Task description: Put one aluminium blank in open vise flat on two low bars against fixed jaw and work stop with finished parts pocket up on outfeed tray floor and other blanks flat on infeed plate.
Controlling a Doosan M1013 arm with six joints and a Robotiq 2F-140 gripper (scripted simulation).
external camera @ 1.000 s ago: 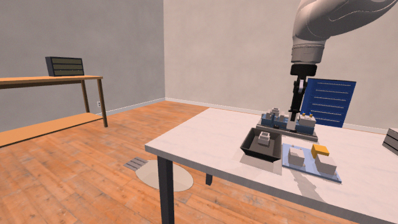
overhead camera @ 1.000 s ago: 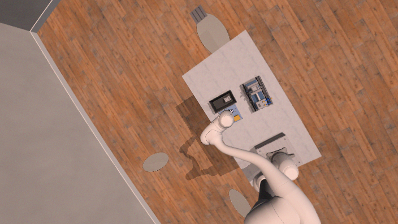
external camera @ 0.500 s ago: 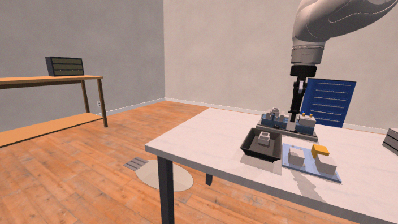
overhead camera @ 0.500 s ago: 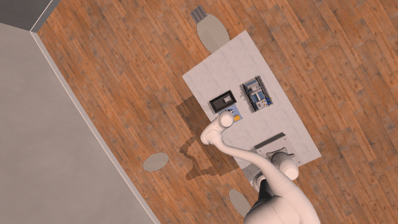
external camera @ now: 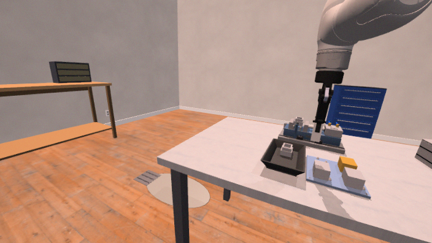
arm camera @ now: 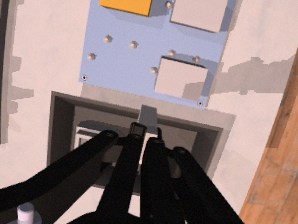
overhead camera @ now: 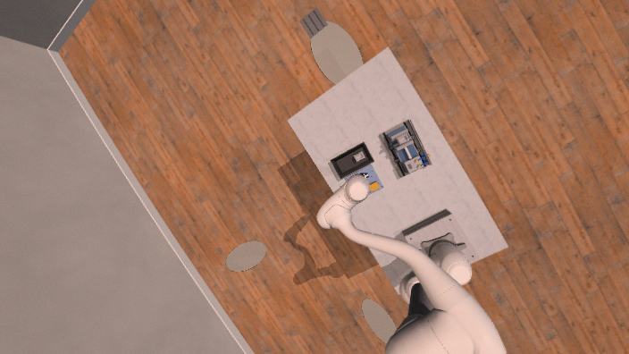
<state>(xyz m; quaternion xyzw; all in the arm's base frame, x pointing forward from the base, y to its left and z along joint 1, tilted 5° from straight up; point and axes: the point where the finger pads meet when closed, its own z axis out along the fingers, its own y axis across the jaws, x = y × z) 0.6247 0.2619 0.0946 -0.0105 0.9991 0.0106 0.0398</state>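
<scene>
Now: the fixed jaw 110 mm ahead of my hand, 320 mm to the right of it and 70 mm below it. From my hand the other things lie so: infeed plate (80 mm behind, 10 mm to the right, 140 mm below); brass blank (120 mm behind, 60 mm to the right, 120 mm below); dark work stop rod (80 mm ahead, 270 mm to the right, 60 mm below).
</scene>
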